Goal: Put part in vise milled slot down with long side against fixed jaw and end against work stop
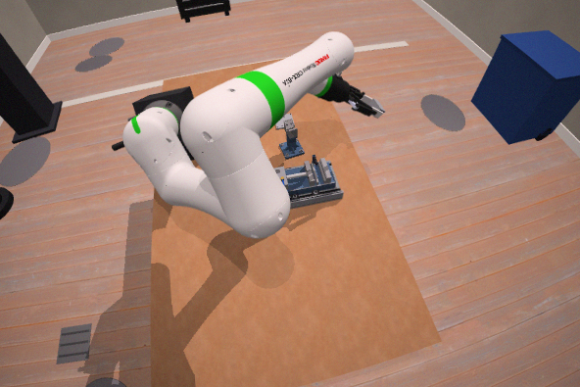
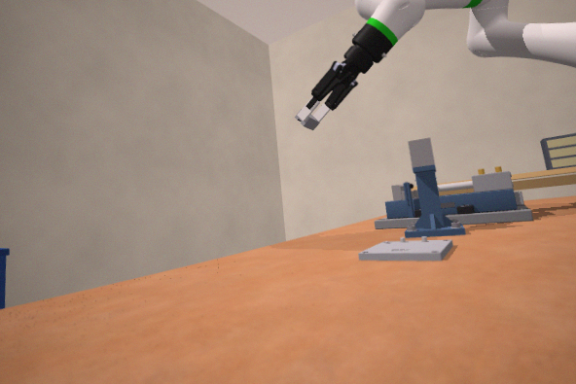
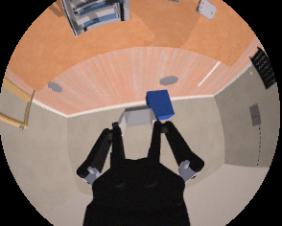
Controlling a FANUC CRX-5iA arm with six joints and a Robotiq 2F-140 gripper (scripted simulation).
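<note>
My gripper is now 3 cm short of the part and 2 cm above it. Also, from my hand: air cylinder 39 cm behind, 24 cm below, 2 cm to the right; then vise base 29 cm behind, 28 cm below, 4 cm to the right.
</note>
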